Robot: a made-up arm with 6 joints. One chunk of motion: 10 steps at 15 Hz.
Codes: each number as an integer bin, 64 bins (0 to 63) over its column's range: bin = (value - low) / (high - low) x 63, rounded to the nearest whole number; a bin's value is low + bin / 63 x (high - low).
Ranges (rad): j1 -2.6..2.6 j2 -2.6..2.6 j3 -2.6..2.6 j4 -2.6..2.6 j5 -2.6..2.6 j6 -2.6..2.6
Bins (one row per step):
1: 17 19 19 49 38 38
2: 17 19 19 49 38 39
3: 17 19 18 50 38 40
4: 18 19 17 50 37 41
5: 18 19 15 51 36 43
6: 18 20 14 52 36 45
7: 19 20 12 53 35 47
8: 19 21 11 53 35 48
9: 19 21 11 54 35 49
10: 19 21 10 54 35 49
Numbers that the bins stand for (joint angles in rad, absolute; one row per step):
1: -1.1968 -1.0317 -1.0317 1.4444 0.5365 0.5365
2: -1.1968 -1.0317 -1.0317 1.4444 0.5365 0.6190
3: -1.1968 -1.0317 -1.1143 1.5270 0.5365 0.7016
4: -1.1143 -1.0317 -1.1968 1.5270 0.4540 0.7841
5: -1.1143 -1.0317 -1.3619 1.6095 0.3714 0.9492
6: -1.1143 -0.9492 -1.4444 1.6921 0.3714 1.1143
7: -1.0317 -0.9492 -1.6095 1.7746 0.2889 1.2794
8: -1.0317 -0.8667 -1.6921 1.7746 0.2889 1.3619
9: -1.0317 -0.8667 -1.6921 1.8571 0.2889 1.4444
10: -1.0317 -0.8667 -1.7746 1.8571 0.2889 1.4444

